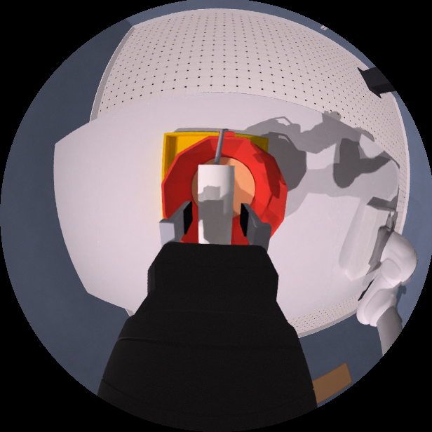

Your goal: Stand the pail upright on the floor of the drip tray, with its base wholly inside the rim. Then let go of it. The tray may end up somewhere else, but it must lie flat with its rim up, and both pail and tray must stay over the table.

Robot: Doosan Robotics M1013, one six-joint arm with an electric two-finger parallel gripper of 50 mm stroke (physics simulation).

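Note:
A red pail [175,185] with an orange inside bottom is seen from above, mouth up and apparently upright. Its white handle grip [216,180] stands over the mouth on a grey wire. The yellow drip tray [165,150] lies flat, rim up, beneath the pail; its upper left corner and top edge show, and the pail hides the rest. My gripper [216,211] is open, with one finger on each side of the white grip and a gap at both sides. Whether the pail's base is wholly inside the rim is hidden.
The white table top [100,200] extends around the tray. A perforated light panel [225,55] lies beyond its upper edge. A white jointed arm-like object [385,280] is at the right, beside a pale block [362,240]. Dark shadows fall right of the pail.

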